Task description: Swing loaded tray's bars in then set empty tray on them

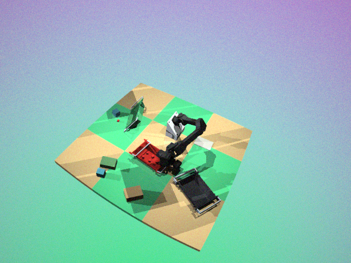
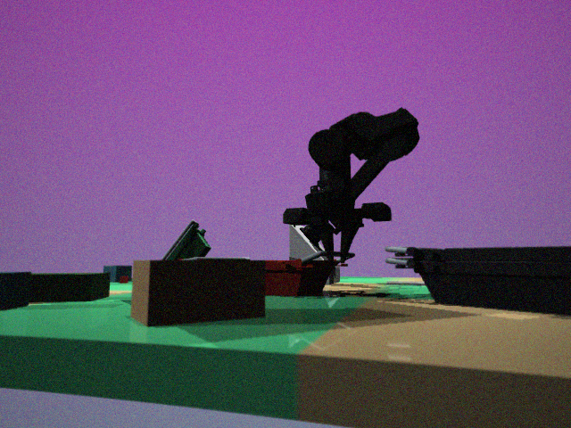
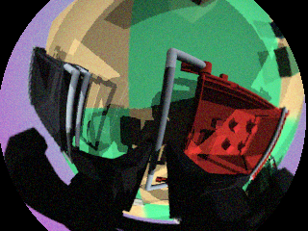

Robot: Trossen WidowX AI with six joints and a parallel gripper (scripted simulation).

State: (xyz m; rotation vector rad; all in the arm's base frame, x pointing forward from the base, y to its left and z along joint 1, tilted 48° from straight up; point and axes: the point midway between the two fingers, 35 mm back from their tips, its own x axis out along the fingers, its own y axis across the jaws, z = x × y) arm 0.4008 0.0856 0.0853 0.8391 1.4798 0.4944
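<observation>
Now: the green tray 49 cm to the right of my gripper tip, 34 cm behind it and 2 cm above it. From my gripper tip the other things lie so: brown box (32 cm ahead, 11 cm to the right, 3 cm below); flat green block (41 cm to the right, 18 cm ahead, 4 cm below); white flat plate (40 cm behind, 16 cm to the left, 5 cm below).
</observation>
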